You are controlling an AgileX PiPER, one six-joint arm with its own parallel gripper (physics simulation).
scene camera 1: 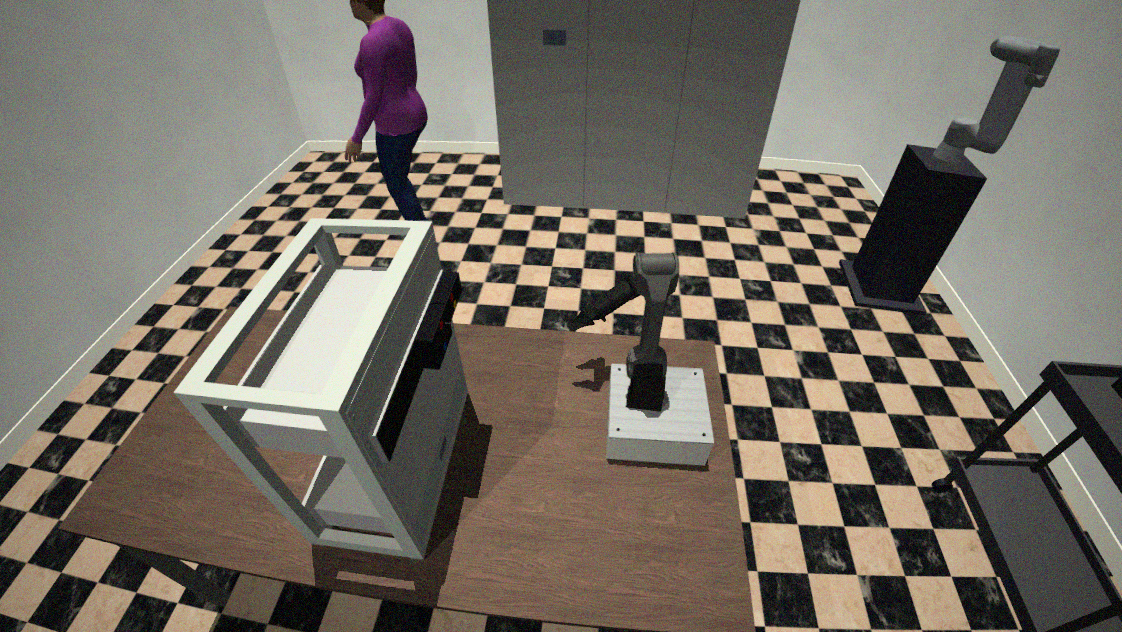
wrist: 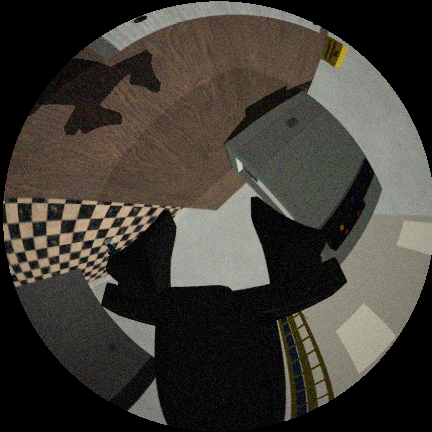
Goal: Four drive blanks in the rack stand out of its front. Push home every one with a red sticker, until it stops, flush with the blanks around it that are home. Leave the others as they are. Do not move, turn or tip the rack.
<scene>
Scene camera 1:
my gripper: 572, 326
rack: 341, 376
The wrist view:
my gripper: 210, 212
rack: 267, 149
</scene>
